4 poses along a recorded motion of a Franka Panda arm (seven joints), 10 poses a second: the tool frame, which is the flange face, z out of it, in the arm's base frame.
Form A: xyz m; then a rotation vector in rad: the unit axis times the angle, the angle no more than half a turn.
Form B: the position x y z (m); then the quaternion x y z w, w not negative. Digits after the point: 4 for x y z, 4 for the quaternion.
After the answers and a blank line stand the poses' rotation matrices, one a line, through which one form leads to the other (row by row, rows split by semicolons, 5 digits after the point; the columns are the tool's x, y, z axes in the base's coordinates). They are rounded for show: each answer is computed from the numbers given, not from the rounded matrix.
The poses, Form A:
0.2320 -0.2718 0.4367 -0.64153 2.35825 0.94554
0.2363 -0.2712 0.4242 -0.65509 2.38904 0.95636
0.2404 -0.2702 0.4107 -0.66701 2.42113 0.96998
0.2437 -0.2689 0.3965 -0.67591 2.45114 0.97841
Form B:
0.2320 -0.2718 0.4367 -0.2366 0.8696 0.3486 0.2576
0.2363 -0.2712 0.4242 -0.2394 0.8732 0.3496 0.2407
0.2404 -0.2702 0.4107 -0.2415 0.8767 0.3512 0.2228
0.2437 -0.2689 0.3965 -0.2427 0.8802 0.3513 0.2071

-0.75536 -0.59102 0.28307; -0.23175 0.64498 0.72821; -0.61297 0.48446 -0.62416
-0.76946 -0.58646 0.25297; -0.24991 0.64094 0.72577; -0.58777 0.49523 -0.63974
-0.78401 -0.58005 0.22106; -0.26697 0.63658 0.72352; -0.56040 0.50823 -0.65395
-0.79640 -0.57281 0.19402; -0.28176 0.63529 0.71904; -0.53513 0.51798 -0.66733

